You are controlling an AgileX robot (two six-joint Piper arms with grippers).
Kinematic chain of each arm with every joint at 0, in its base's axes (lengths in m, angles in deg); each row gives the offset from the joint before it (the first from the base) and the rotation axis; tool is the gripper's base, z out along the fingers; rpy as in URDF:
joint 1: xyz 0 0 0.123 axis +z
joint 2: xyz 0 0 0 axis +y
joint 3: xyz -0.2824 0 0.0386 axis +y
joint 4: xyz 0.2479 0 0.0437 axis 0.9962 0 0.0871
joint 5: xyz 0 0 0 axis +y
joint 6: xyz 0.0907 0 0.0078 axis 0.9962 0 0.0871
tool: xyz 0 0 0 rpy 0 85 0
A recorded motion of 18 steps. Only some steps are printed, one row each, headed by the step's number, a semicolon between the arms.
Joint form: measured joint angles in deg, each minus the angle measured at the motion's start. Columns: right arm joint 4, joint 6, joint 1, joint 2, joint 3, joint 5; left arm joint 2, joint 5, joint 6, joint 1, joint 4, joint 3.
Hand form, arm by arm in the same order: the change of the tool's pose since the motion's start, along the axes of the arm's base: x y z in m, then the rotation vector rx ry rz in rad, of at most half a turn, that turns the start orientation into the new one. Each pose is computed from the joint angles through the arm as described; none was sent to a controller.
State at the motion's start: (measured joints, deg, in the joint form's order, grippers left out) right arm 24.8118 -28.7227 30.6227 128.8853 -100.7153 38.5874; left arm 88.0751 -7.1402 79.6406 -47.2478 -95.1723 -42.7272
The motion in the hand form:
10: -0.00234 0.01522 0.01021 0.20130 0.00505 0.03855; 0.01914 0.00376 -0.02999 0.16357 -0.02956 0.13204
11: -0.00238 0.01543 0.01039 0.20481 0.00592 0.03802; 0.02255 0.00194 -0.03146 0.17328 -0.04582 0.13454
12: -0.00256 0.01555 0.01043 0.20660 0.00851 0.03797; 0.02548 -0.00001 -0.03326 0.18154 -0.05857 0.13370
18: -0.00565 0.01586 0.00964 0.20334 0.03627 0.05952; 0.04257 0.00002 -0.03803 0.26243 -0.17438 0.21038
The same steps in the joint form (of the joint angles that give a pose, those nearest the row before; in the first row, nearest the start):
10: 18.84 -13.21 0.00 0.00 0.00 -1.29; 7.14 -10.70 -3.53 0.00 3.81 -1.24
11: 19.14 -13.34 0.00 0.00 0.00 -1.29; 8.07 -11.53 -5.12 0.00 6.00 -1.83
12: 19.28 -13.34 0.00 0.00 0.00 -1.18; 8.97 -12.10 -6.46 0.00 7.93 -2.37
18: 19.42 -13.55 0.00 0.00 0.00 0.84; 12.79 -21.10 -10.52 0.00 14.31 -4.51

